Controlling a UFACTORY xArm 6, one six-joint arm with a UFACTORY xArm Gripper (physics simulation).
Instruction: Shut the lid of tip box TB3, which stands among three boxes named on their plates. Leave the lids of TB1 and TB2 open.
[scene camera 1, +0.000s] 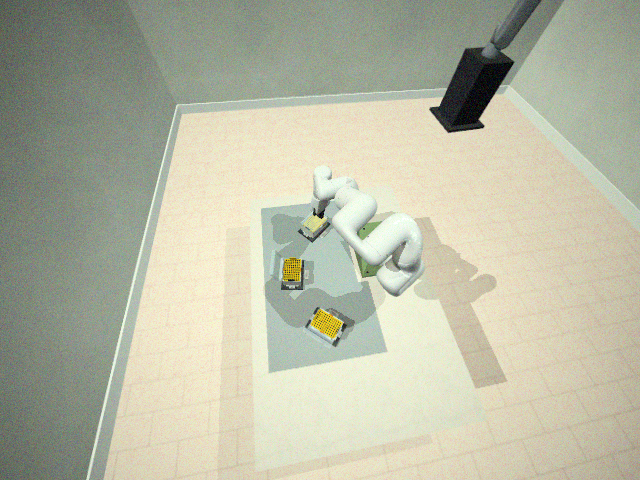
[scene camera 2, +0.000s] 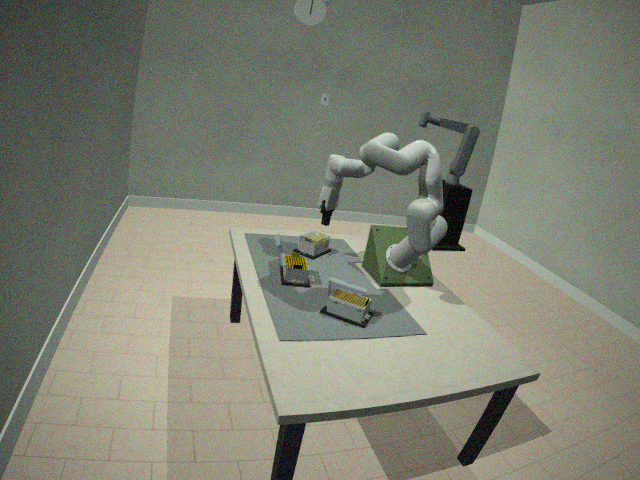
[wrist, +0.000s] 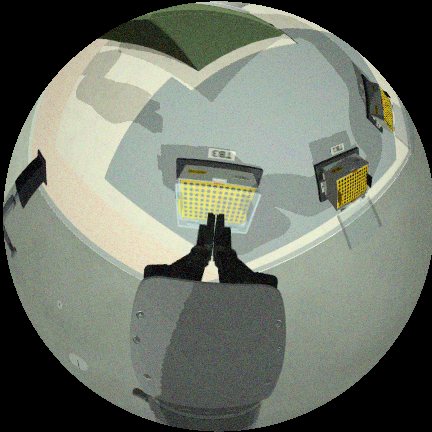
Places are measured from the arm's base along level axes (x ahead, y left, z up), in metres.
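Pixels of known places: gripper, fingertip midpoint: (scene camera 1: 320, 216) (scene camera 2: 325, 224) (wrist: 214, 222); arm's base, link origin: (scene camera 2: 398, 258).
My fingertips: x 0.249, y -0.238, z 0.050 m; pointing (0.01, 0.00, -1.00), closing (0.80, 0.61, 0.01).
Observation:
For each thing: its top centre in the pictures, then the offset to it from my fingertips. "spot": a spot on its surface instead. Level surfaces: height alone.
- Tip box TB3, top centre: (wrist: 215, 205) (scene camera 2: 317, 236) (scene camera 1: 316, 221) 0.016 m ahead, 0.018 m right, 0.060 m down
- Box TB1, top centre: (wrist: 358, 190) (scene camera 2: 297, 258) (scene camera 1: 292, 268) 0.187 m ahead, 0.219 m left, 0.063 m down
- third box, surface spot: (scene camera 2: 349, 305) spot: 0.122 m ahead, 0.550 m left, 0.070 m down
- grey-blue mat, surface height: 0.137 m down
- pale table, surface height: 0.140 m down
Tip box TB3 (scene camera 1: 314, 225) (scene camera 2: 314, 243) (wrist: 215, 200) stands at the far end of the mat. Its clear lid lies flat over the yellow rack and looks shut. My gripper (scene camera 1: 318, 215) (scene camera 2: 325, 224) (wrist: 214, 222) is shut and empty, above TB3 with a gap between the fingertips and the lid in the second scene view. Box TB1 (scene camera 1: 292, 270) (scene camera 2: 295, 269) (wrist: 350, 186) has its clear lid (scene camera 1: 275, 264) (scene camera 2: 278, 242) standing open. The third box (scene camera 1: 326, 323) (scene camera 2: 349, 305) (wrist: 384, 109), its plate unreadable, has its lid (scene camera 2: 349, 287) raised open.
The boxes stand on a grey-blue mat (scene camera 1: 330, 356) (scene camera 2: 310, 330) (wrist: 260, 100) on a pale table (scene camera 1: 361, 408) (scene camera 2: 392, 372). The arm's green base (scene camera 1: 368, 268) (scene camera 2: 379, 258) (wrist: 210, 40) is beside the mat. A black pedestal (scene camera 1: 475, 85) (scene camera 2: 457, 214) with a grey arm stands beyond the table.

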